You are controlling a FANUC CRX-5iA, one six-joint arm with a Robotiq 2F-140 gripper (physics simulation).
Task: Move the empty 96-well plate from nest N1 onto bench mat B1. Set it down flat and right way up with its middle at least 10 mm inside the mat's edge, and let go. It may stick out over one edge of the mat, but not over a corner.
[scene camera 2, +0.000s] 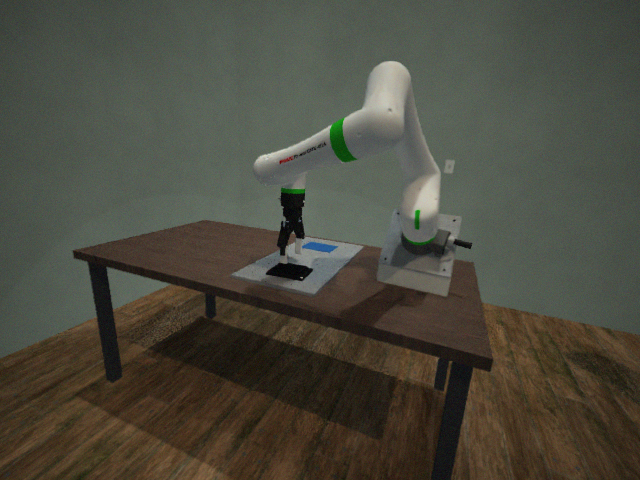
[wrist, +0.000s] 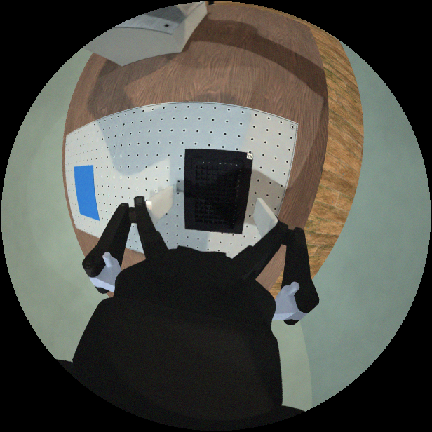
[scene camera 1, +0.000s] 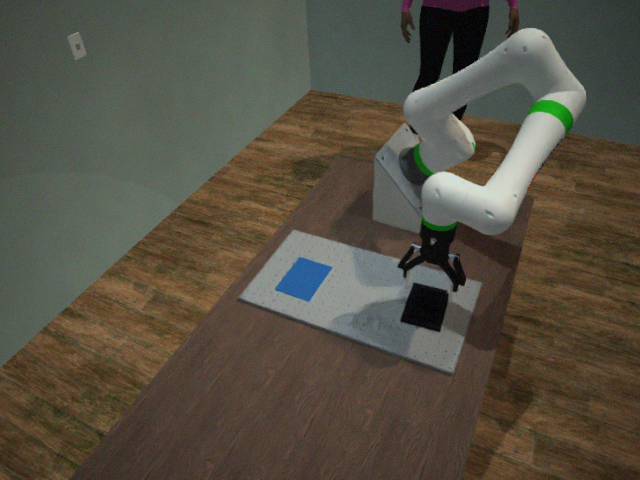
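Seen in the pictures: gripper, fingertip midpoint: (scene camera 2: 291, 258) (scene camera 1: 428, 291); arm's base, link origin: (scene camera 2: 420, 239) (scene camera 1: 412, 166).
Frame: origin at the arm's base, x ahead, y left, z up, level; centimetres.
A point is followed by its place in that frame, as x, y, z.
The dark 96-well plate (scene camera 1: 425, 304) {46.1, 28.6, -14.7} (scene camera 2: 289, 270) {42.6, 31.7, -14.6} (wrist: 218, 197) lies flat in the black nest N1 (wrist: 189, 212), its grid of wells showing in the wrist view. Plate and nest are both nearly black, so the line between them is hard to see. The blue bench mat B1 (scene camera 1: 303, 279) {55.5, -10.9, -17.0} (scene camera 2: 320, 246) {54.7, -11.8, -17.0} (wrist: 86, 192) lies flat and bare. My gripper (scene camera 1: 430, 285) {44.4, 28.4, -10.6} (scene camera 2: 291, 254) {44.4, 28.4, -10.6} (wrist: 213, 200) points down, wide open and empty, above the nest. In the wrist view its pale fingertips stand apart to the left and right of the plate.
Nest and mat are on a pale perforated board (scene camera 1: 356, 289) {49.9, 6.3, -17.2} (scene camera 2: 330, 263) {37.1, 7.5, -17.2} (wrist: 210, 120) on the brown wooden table (scene camera 1: 289, 392) {91.1, 10.3, -18.5} (scene camera 2: 170, 248) {114.5, 37.6, -18.5} (wrist: 230, 75). The arm's pale base (scene camera 1: 395, 201) {13.9, 0.6, -6.8} (scene camera 2: 413, 279) {-1.6, 9.0, -14.4} (wrist: 145, 45) stands behind the board. A person (scene camera 1: 452, 46) stands beyond the table.
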